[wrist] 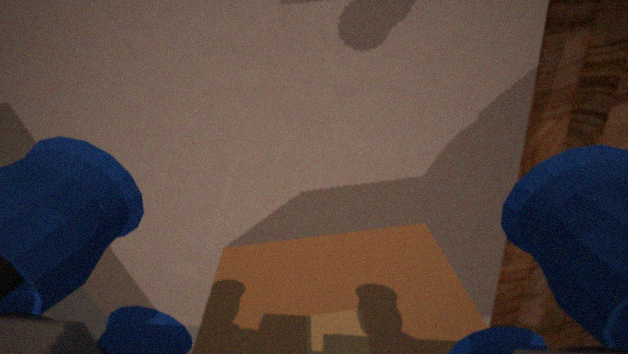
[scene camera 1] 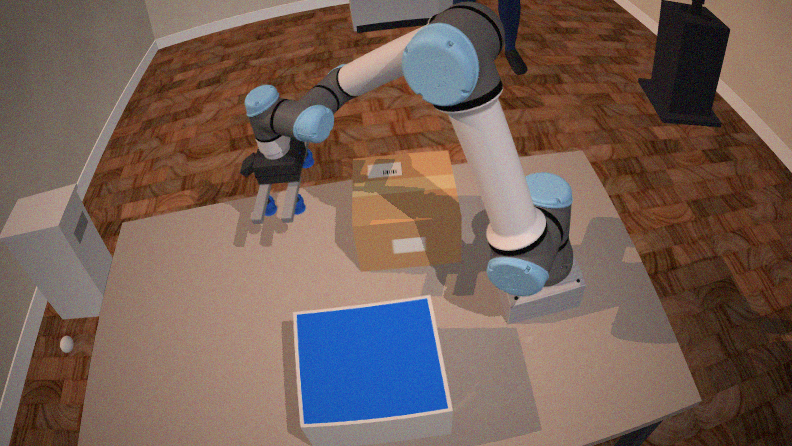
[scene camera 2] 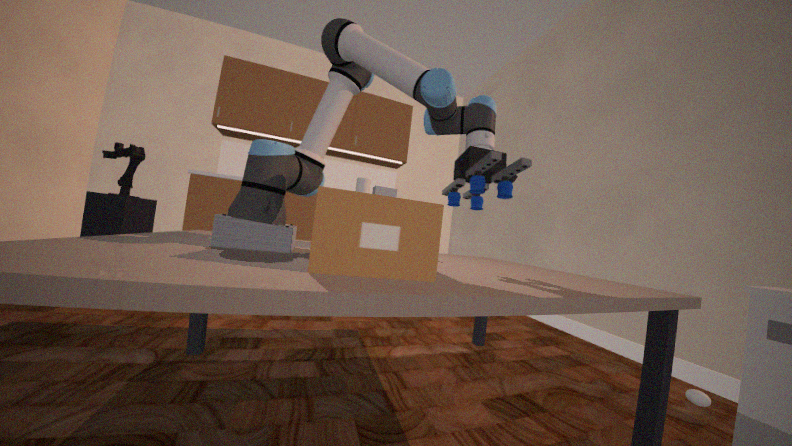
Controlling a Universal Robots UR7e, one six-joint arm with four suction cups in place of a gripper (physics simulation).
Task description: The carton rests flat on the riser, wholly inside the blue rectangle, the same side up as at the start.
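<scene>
A brown carton (scene camera 1: 376, 207) (scene camera 2: 338, 238) (wrist: 325, 265) stands on the table near its far edge, with a barcode label and tape on top and a white label on one side. The white riser (scene camera 1: 382, 429) stands apart from it, nearer in scene camera 1; the blue rectangle (scene camera 1: 368, 362) on its top bears nothing. The riser does not show in scene camera 2. My gripper (scene camera 1: 284, 204) (scene camera 2: 478, 193) (wrist: 322, 267), four blue suction cups facing down, hangs in the air beside the carton, left of it in scene camera 1, higher than its top. The cups touch nothing and hold nothing.
The table (scene camera 1: 193, 310) (scene camera 2: 221, 296) carries the arm's base (scene camera 1: 548, 301) (scene camera 2: 252, 234), close to the carton. A white cabinet (scene camera 1: 41, 221) (scene camera 2: 762, 365) stands on the floor beyond the table's end. A black pedestal (scene camera 1: 690, 66) (scene camera 2: 119, 214) stands farther off.
</scene>
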